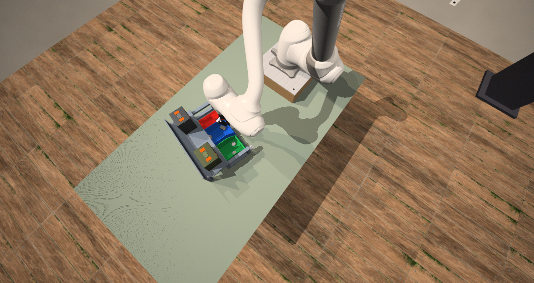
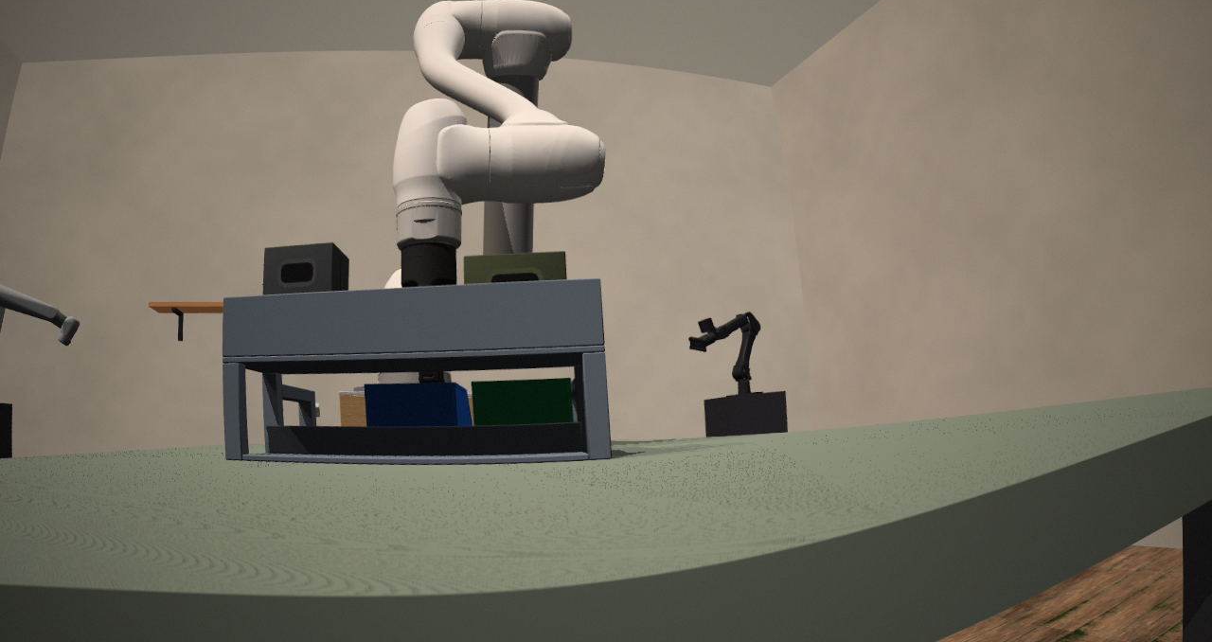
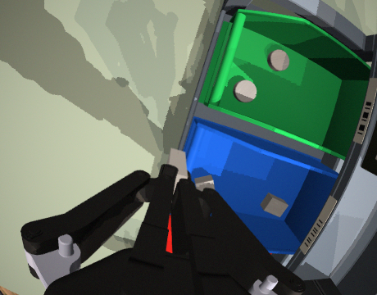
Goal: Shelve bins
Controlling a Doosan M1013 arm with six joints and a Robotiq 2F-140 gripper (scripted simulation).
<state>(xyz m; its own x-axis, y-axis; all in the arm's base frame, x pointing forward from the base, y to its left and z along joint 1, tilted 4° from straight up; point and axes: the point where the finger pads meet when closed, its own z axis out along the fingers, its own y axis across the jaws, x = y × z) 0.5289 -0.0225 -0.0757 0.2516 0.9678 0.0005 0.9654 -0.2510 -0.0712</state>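
My gripper is now 9 cm short of the blue bin, 2 cm to the left of it and 1 cm above it. Also, from my hand: black box: 16 cm ahead, 16 cm to the right, 11 cm above; then olive box: 22 cm ahead, 6 cm to the left, 10 cm above; then green bin: 12 cm ahead, 9 cm to the left, 1 cm below.
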